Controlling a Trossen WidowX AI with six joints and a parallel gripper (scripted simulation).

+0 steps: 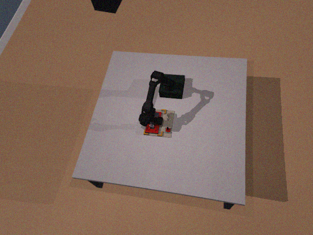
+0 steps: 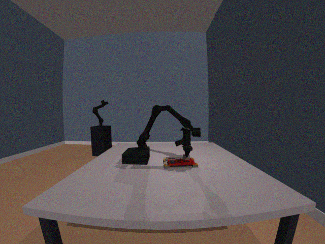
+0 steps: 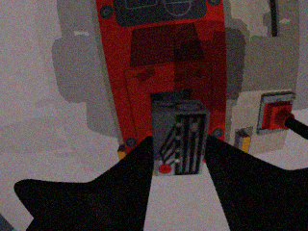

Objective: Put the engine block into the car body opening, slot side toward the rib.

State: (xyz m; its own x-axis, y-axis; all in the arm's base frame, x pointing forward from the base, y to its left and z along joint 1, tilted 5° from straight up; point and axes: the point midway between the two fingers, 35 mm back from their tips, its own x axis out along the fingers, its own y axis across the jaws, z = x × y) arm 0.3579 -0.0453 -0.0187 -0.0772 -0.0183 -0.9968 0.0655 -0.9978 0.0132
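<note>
Right now my gripper tip is 1 cm above the grey engine block.
</note>
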